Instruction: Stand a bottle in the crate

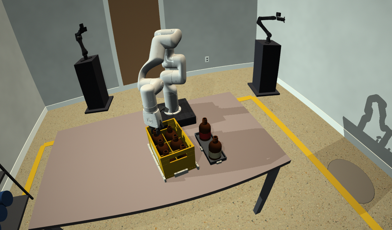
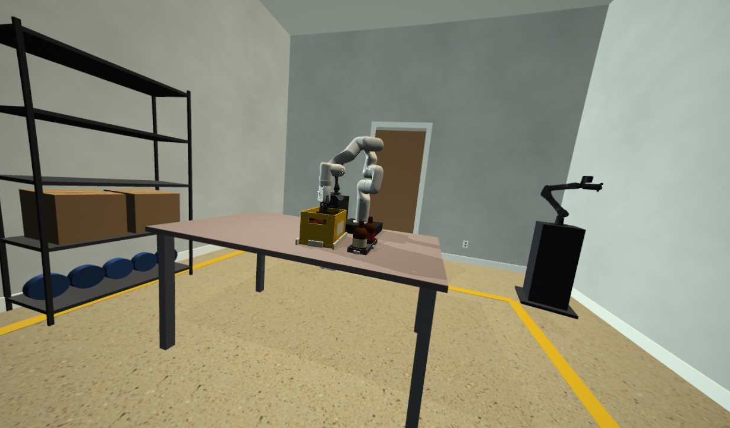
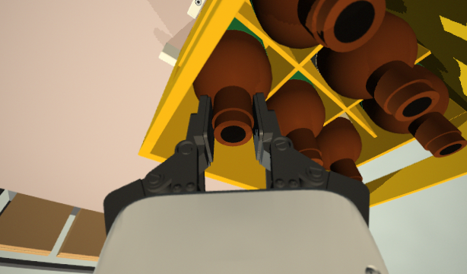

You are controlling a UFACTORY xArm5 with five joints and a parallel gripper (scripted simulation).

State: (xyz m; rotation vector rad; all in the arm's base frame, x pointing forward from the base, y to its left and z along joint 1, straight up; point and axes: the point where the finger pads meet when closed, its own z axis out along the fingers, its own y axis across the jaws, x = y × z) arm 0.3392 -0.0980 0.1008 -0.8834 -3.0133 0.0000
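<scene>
Right now my hand is 80 mm above the crate, 70 mm to the right of it and 70 mm short of it.
</scene>
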